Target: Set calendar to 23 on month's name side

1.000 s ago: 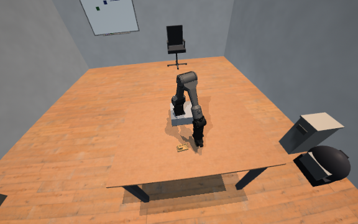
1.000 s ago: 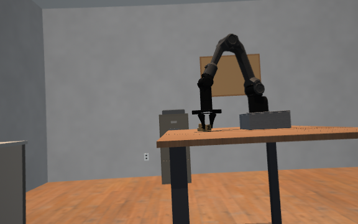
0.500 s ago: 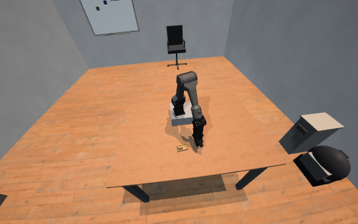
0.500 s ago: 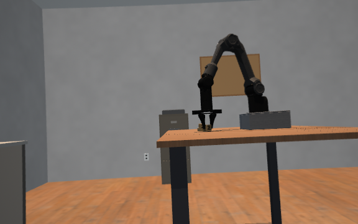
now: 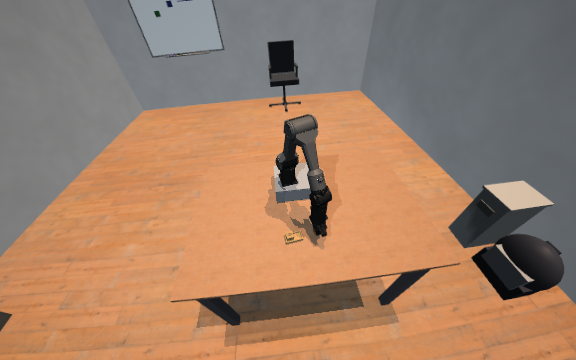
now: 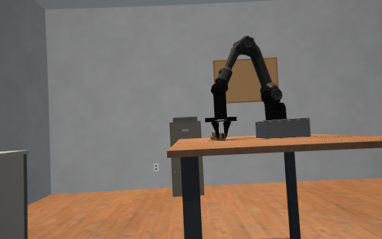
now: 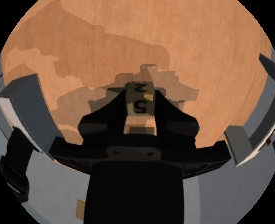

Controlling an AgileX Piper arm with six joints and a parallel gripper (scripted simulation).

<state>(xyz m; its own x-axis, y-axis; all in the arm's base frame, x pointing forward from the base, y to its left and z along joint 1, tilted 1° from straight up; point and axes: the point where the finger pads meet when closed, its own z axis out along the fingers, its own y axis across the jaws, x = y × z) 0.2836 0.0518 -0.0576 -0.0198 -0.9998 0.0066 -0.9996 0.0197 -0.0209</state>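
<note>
My hand is 120 mm to the left of the tan calendar cube and 10 mm below it. From my hand the other things lie so: tan calendar tray: 110 mm to the right, 10 mm below.
</note>
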